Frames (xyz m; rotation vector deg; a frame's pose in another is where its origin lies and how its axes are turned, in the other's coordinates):
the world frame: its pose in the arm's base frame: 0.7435 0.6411 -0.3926 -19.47 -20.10 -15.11
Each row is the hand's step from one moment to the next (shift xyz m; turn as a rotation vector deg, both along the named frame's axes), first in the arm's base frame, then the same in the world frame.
Working: the arm's base frame: its pose in the world frame: -0.4025 -0.9216 0.3264 19.47 20.10 15.11

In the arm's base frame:
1: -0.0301 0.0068 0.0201 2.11 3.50 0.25
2: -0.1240 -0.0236 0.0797 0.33 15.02 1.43
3: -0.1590 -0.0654 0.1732 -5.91 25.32 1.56
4: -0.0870 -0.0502 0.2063 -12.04 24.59 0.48
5: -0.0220 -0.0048 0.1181 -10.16 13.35 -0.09
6: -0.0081 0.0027 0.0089 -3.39 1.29 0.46
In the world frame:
1: -0.0210 -0.0087 0.0290 1.33 3.77 0.90
2: -0.0778 -0.0818 0.0976 -2.05 13.37 6.69
3: -0.0662 -0.1566 0.1750 -9.64 20.78 12.40
4: 0.0085 -0.1298 0.1890 -15.46 18.53 12.95
5: 0.0255 -0.0439 0.1090 -11.81 9.04 7.77
6: -0.0045 -0.0025 0.0112 -3.15 0.00 1.86

